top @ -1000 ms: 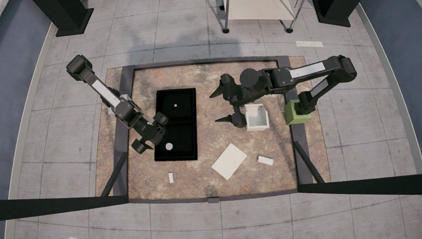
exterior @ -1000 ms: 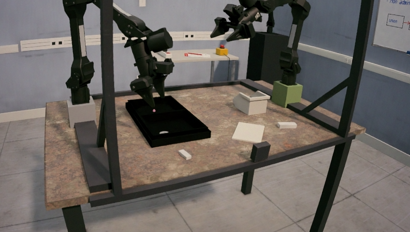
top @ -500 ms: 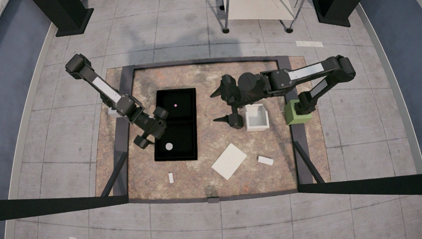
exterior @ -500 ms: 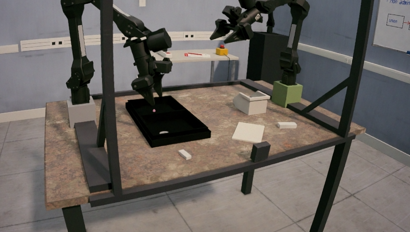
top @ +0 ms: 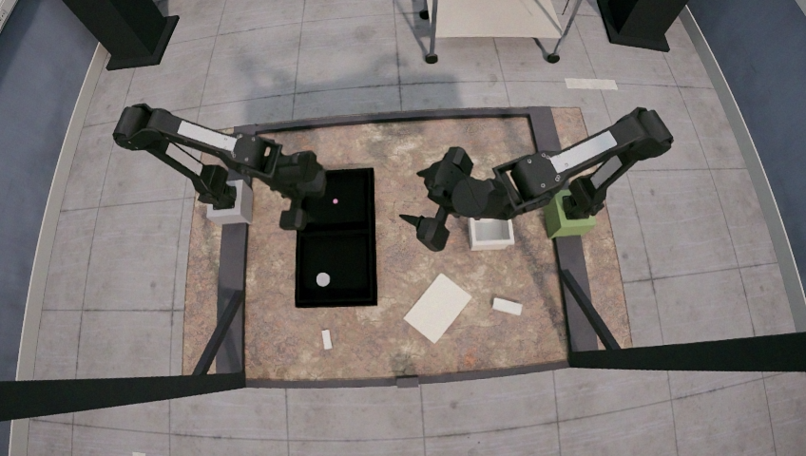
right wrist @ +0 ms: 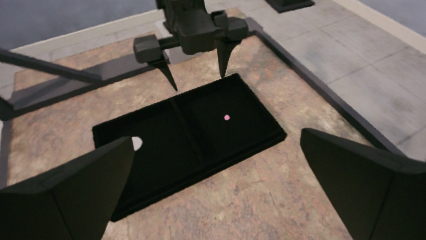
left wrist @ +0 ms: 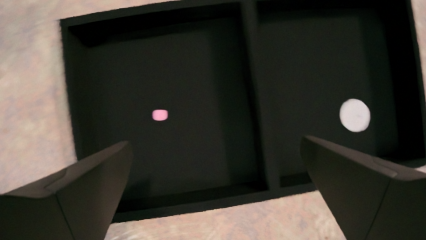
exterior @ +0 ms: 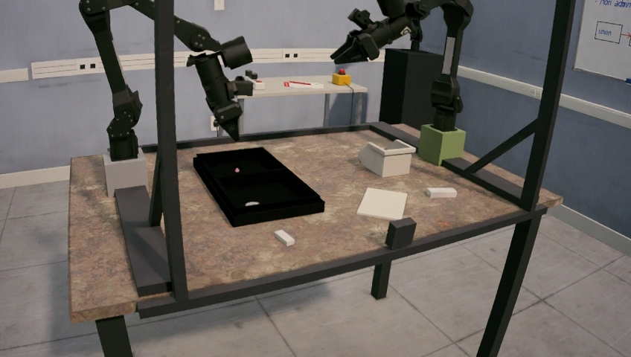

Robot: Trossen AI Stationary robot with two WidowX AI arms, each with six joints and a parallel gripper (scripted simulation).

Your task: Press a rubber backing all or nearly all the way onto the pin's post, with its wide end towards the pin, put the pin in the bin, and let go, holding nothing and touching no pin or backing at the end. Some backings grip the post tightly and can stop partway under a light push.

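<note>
Now: left hand 50 mm short of the pink rubber backing, 30 mm to the left of it and 150 mm above it. Also, from my left hand: flat white card 230 mm behind, 320 mm to the right, 150 mm below; pin 170 mm behind, 20 mm to the right, 140 mm below; black tray 50 mm behind, 40 mm to the right, 130 mm below.
</note>
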